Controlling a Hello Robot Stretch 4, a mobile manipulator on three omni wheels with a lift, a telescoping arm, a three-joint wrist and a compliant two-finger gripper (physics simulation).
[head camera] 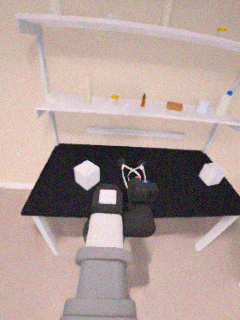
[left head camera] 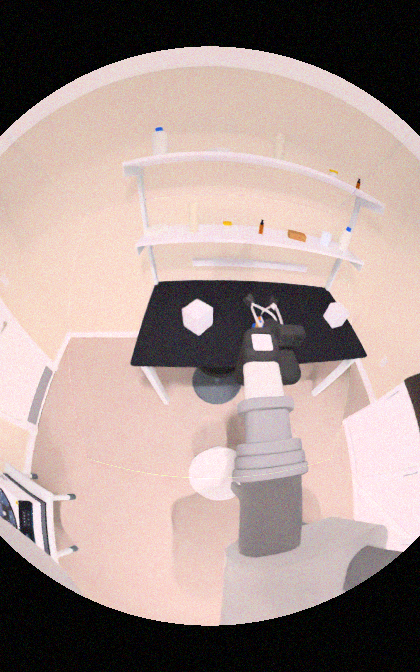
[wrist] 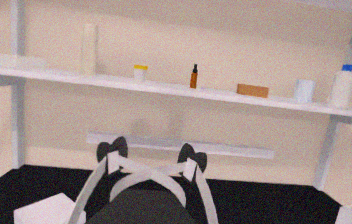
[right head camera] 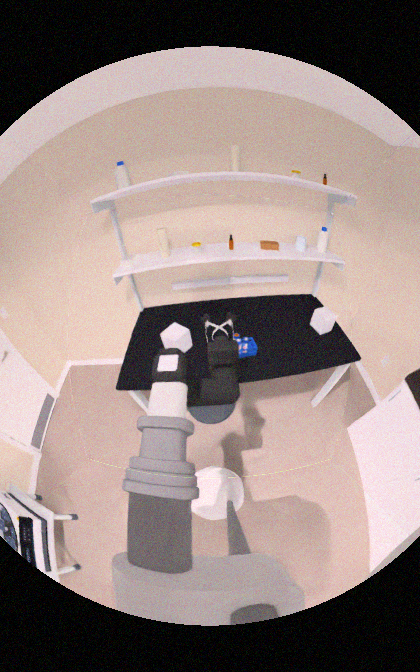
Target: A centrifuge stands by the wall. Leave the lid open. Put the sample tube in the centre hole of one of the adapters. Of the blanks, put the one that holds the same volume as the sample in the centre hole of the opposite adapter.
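Frame: origin at the robot's base, x ahead, y left, z up, level; millimetres.
Seen in the pictures: gripper, fingertip midpoint: [head camera: 131, 160] [wrist: 153, 152].
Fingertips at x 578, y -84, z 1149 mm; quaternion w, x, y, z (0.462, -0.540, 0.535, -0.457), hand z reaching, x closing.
Observation:
A point is followed by its place in that frame.
My gripper [head camera: 132, 163] {y -84, x 578, z 1149 mm} [left head camera: 261, 301] [right head camera: 218, 319] [wrist: 153, 152] {y -84, x 578, z 1149 mm} is open, with nothing between the fingertips. It points toward the wall above the black table. The blue tube rack [right head camera: 250, 352] stands on the table, to the right of the gripper in the right head view. An orange-capped tube [right head camera: 236, 335] shows at its back left; the other tubes and their labels are too small to tell. The gripper hides much of the rack in the head view and left head view. The centrifuge [left head camera: 38, 522] [right head camera: 40, 542] is at the lower left, its round rotor bowl partly visible and cut off by the view's edge.
White blocks [head camera: 87, 175] {y 142, x 759, z 863 mm} [head camera: 212, 174] {y -768, x 868, z 842 mm} stand at the left and right of the black table [head camera: 175, 200] {y -457, x 698, z 734 mm}. Shelves with bottles hang on the wall behind it. A dark stool [left head camera: 216, 386] is under the front edge. A round white stool [right head camera: 217, 492] is on the floor before it.

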